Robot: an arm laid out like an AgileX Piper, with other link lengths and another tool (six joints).
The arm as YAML. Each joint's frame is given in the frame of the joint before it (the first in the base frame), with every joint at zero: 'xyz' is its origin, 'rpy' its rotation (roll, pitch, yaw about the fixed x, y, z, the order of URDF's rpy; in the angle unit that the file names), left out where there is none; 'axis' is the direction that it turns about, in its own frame. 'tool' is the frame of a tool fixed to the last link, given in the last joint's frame.
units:
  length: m
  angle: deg
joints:
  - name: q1
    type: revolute
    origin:
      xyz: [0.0, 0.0, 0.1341]
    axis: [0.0, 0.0, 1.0]
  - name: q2
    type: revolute
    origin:
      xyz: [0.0, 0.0, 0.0]
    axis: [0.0, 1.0, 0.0]
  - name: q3
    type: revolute
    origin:
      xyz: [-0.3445, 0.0, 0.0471]
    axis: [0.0, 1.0, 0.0]
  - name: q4
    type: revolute
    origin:
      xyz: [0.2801, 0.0, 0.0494]
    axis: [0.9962, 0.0, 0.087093]
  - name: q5
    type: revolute
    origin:
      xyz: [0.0, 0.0, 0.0]
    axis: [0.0, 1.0, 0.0]
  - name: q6
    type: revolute
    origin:
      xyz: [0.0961, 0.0, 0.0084]
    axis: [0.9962, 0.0, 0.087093]
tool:
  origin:
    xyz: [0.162, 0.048, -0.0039]
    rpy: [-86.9, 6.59, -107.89]
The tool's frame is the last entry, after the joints.
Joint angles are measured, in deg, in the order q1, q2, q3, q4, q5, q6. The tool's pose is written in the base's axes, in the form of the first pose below.
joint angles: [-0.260, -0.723, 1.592, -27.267, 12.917, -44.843]
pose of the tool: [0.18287, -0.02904, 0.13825], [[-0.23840, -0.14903, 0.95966], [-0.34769, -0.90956, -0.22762], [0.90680, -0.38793, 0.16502]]
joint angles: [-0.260, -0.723, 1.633, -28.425, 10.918, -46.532]
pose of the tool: [0.18558, -0.02857, 0.14624], [[-0.25716, -0.12244, 0.95858], [-0.30602, -0.93057, -0.20096], [0.91663, -0.34503, 0.20183]]
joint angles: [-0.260, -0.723, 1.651, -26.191, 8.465, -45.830]
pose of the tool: [0.18889, -0.01966, 0.15473], [[-0.28521, -0.08830, 0.95439], [-0.35654, -0.91451, -0.19116], [0.88968, -0.39480, 0.22935]]
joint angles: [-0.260, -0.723, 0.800, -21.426, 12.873, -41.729]
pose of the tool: [0.18393, -0.01576, 0.14362], [[-0.25543, -0.13845, 0.95686], [-0.48367, -0.83865, -0.25045], [0.83715, -0.52677, 0.14725]]
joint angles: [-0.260, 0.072, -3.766, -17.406, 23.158, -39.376]
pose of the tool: [0.17025, -0.01876, 0.14052], [[-0.20503, -0.24105, 0.94861], [-0.56626, -0.76131, -0.31584], [0.79832, -0.60192, 0.01960]]
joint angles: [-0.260, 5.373, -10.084, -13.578, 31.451, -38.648]
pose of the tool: [0.15956, -0.01557, 0.14786], [[-0.12970, -0.33782, 0.93223], [-0.62739, -0.70008, -0.34098], [0.76782, -0.62910, -0.12115]]
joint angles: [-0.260, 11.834, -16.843, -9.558, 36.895, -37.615]
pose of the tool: [0.15747, -0.00550, 0.16737], [[-0.07538, -0.40224, 0.91243], [-0.69224, -0.63750, -0.33823], [0.71772, -0.65711, -0.23039]]
